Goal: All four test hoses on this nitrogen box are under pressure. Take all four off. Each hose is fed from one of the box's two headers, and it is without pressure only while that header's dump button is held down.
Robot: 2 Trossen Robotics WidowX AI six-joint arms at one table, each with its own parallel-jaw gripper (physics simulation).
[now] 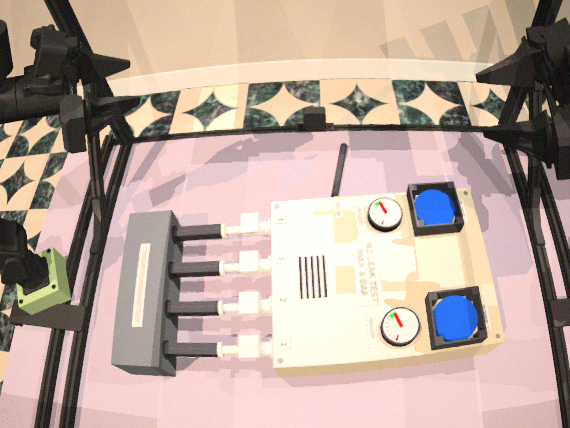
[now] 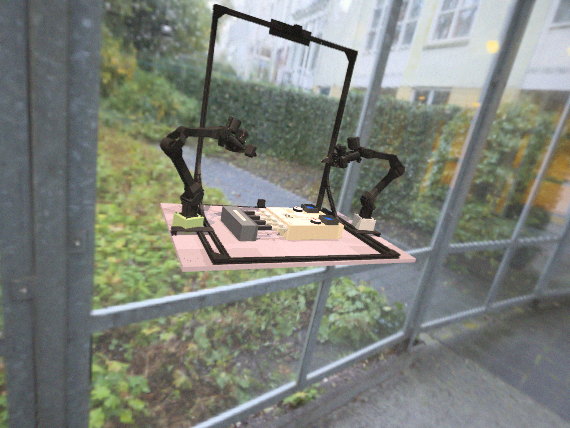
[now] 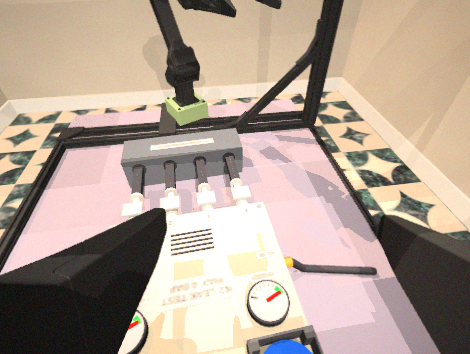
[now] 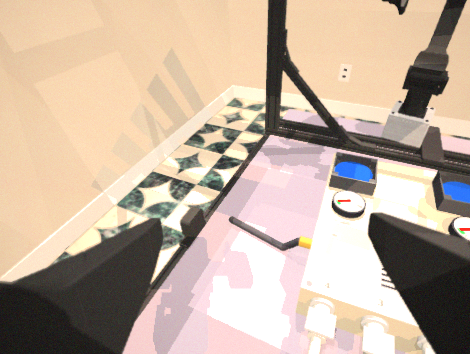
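Seen in the pictures: left gripper, fingertip midpoint: (image 1: 479, 103) (image 2: 324, 163) (image 3: 271, 221) (image 4: 437, 14); right gripper, fingertip midpoint: (image 1: 134, 80) (image 3: 258, 10) (image 4: 264, 225); left arm's base at its link origin: (image 2: 365, 216) (image 4: 412, 111); right arm's base at its link origin: (image 1: 35, 276) (image 2: 188, 214) (image 3: 185, 100).
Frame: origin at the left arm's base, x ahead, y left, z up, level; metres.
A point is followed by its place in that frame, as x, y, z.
The cream nitrogen box (image 1: 305, 325) @[0.525, 0.176, -0.013] (image 2: 315, 232) @[0.396, 0.208, -0.053] (image 4: 350, 270) @[0.558, 0.024, -0.013] lies on the table. Four dark hoses (image 1: 200, 231) @[0.734, 0.043, -0.029] (image 1: 197, 269) @[0.717, 0.112, -0.029] (image 1: 195, 307) @[0.701, 0.177, -0.029] (image 1: 192, 349) @[0.687, 0.246, -0.029] run from the grey block (image 1: 157, 280) @[0.773, 0.151, -0.013] (image 2: 240, 227) @[0.812, 0.297, -0.029] to white couplings (image 1: 250, 223) @[0.648, 0.020, -0.016] (image 1: 250, 261) @[0.631, 0.087, -0.016] (image 1: 250, 303) @[0.613, 0.156, -0.016] (image 1: 249, 346) @[0.599, 0.223, -0.016] at the box's side. Two blue dump buttons (image 1: 434, 206) @[0.352, -0.048, 0.003] (image 1: 456, 318) @[0.304, 0.140, 0.002] sit in black frames, untouched. Each gauge (image 1: 385, 214) @[0.433, -0.020, 0.001] (image 1: 400, 326) @[0.388, 0.162, 0.002] has its red needle near a green mark. My left gripper (image 1: 481, 104) @[0.347, 0.000, 0.286] (image 3: 271, 221) @[0.347, 0.000, 0.286] is open and empty, high beyond the box. My right gripper (image 1: 134, 82) @[0.765, -0.004, 0.273] (image 4: 264, 225) @[0.765, -0.004, 0.273] is open and empty, high beyond the grey block.
A dark bent rod (image 1: 340, 170) @[0.526, -0.156, -0.080] (image 3: 330, 270) @[0.524, -0.146, -0.082] (image 4: 257, 234) @[0.534, -0.155, -0.082] with a yellow collar sticks out from the box's side. Black frame rails (image 1: 225, 132) @[0.793, -0.236, -0.099] border the work area, with a small black block (image 1: 314, 118) @[0.593, -0.258, -0.050] on the far rail. Upright posts stand near both arms.
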